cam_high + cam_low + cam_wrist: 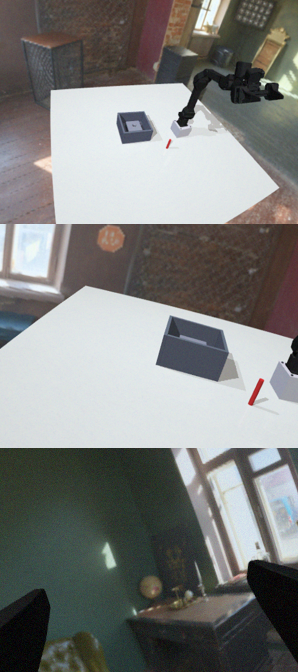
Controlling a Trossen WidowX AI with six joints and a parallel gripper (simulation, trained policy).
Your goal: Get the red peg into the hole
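Right now my gripper tip is 610 mm above the red peg, 350 mm to the left of it and 20 mm short of it. The rest, counted from my gripper tip: dark grey box (620 mm below, 530 mm to the right, 200 mm ahead); then grey plate (600 mm below, 530 mm to the right, 200 mm ahead).
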